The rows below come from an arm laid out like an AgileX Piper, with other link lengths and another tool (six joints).
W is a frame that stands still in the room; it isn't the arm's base.
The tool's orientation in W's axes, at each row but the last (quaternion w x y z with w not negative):
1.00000, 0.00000, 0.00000, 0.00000
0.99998, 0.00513, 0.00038, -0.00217
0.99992, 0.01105, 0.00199, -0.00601
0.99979, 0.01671, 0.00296, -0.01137
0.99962, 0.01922, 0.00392, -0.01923
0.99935, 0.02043, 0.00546, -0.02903
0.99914, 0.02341, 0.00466, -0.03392
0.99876, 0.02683, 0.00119, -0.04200
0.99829, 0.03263, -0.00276, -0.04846
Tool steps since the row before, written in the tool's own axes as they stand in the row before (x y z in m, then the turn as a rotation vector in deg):
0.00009, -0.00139, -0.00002, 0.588, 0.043, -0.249
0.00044, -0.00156, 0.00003, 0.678, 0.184, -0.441
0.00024, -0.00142, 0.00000, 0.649, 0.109, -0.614
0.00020, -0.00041, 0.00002, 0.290, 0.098, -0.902
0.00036, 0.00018, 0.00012, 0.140, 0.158, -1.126
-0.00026, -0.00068, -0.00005, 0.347, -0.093, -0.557
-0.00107, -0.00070, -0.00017, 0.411, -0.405, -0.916
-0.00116, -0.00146, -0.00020, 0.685, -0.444, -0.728
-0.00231, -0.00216, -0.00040, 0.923, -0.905, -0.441
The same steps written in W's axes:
0.00009, -0.00139, -0.00002, 0.588, 0.043, -0.249
0.00043, -0.00156, 0.00001, 0.678, 0.186, -0.440
0.00022, -0.00142, -0.00003, 0.648, 0.115, -0.614
0.00019, -0.00041, 0.00001, 0.287, 0.122, -0.900
0.00037, 0.00016, 0.00012, 0.138, 0.196, -1.120
-0.00030, -0.00066, -0.00007, 0.336, -0.090, -0.564
-0.00112, -0.00062, -0.00019, 0.375, -0.388, -0.938
-0.00128, -0.00134, -0.00027, 0.645, -0.460, -0.754
-0.00250, -0.00190, -0.00055, 0.835, -0.960, -0.497

